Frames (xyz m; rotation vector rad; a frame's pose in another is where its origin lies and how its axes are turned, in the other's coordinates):
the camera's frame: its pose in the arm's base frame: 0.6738 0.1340 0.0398 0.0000 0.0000 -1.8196
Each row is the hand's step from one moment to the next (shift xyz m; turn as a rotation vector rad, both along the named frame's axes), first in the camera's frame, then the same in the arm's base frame.
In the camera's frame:
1: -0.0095 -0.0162 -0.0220 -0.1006 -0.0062 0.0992
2: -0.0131 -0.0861 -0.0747 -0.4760 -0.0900 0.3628
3: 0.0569 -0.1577 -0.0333 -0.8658 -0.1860 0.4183
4: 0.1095 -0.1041 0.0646 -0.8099 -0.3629 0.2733
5: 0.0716 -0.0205 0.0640 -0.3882 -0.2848 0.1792
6: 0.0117 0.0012 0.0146 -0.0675 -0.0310 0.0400
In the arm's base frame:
1: -0.0134 0.0132 -0.0220 0.0188 0.0990 0.0992
2: -0.0802 0.0339 -0.0747 0.0300 0.4835 0.3628
3: -0.1669 -0.0163 -0.0333 0.0329 0.8849 0.4183
4: -0.1279 -0.0805 0.0646 -0.1523 0.8743 0.2733
5: -0.0375 -0.0643 0.0640 -0.1804 0.4464 0.1792
6: -0.0017 -0.0116 0.0146 -0.0134 0.0731 0.0400

